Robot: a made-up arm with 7 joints.
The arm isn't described. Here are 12 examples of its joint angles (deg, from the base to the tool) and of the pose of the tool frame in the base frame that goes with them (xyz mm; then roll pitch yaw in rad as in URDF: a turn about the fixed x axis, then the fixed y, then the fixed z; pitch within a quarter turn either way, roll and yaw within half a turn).
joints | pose
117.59 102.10 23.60 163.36 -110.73 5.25 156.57 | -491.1 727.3 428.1 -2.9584 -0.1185 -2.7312
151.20 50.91 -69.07 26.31 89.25 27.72 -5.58 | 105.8 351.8 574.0 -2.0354 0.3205 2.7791
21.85 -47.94 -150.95 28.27 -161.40 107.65 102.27 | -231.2 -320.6 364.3 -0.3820 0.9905 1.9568
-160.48 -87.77 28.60 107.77 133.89 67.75 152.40 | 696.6 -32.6 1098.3 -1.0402 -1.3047 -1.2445
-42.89 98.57 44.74 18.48 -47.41 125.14 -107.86 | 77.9 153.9 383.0 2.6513 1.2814 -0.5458
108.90 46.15 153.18 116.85 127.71 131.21 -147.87 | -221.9 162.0 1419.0 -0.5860 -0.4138 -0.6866
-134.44 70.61 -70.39 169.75 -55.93 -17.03 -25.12 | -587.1 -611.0 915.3 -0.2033 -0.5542 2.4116
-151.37 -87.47 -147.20 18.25 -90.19 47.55 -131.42 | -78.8 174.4 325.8 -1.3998 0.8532 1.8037
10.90 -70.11 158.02 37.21 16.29 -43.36 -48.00 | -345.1 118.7 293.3 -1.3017 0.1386 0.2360
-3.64 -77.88 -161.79 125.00 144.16 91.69 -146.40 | -891.8 -109.6 454.6 1.8109 0.4157 -1.5752
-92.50 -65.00 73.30 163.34 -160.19 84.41 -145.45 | 63.9 860.7 1006.7 -0.0158 0.5981 1.4106
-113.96 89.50 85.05 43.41 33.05 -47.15 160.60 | 310.6 -357.4 525.7 -0.8707 0.5259 -2.1907
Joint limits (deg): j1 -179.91..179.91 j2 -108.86..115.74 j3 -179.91..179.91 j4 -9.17..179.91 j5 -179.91..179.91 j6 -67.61..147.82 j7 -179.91..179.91
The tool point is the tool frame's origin. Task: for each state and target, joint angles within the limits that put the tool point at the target. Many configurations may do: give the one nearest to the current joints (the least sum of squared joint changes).
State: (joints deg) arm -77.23 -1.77 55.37 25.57 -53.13 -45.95 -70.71
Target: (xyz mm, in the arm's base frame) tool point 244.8 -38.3 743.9
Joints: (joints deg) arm -64.21 -32.24 45.26 13.44 -53.75 -51.31 -68.85
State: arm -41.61 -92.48 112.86 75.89 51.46 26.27 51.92
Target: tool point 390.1 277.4 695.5
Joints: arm -69.67 -84.27 88.83 38.00 55.52 27.60 53.87
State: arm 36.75 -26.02 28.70 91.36 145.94 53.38 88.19
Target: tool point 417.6 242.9 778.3
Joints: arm 20.28 2.61 11.19 53.11 145.51 48.21 88.91
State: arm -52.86 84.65 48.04 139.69 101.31 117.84 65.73
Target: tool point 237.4 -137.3 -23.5
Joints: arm -61.17 108.99 11.73 81.05 94.00 118.56 67.18
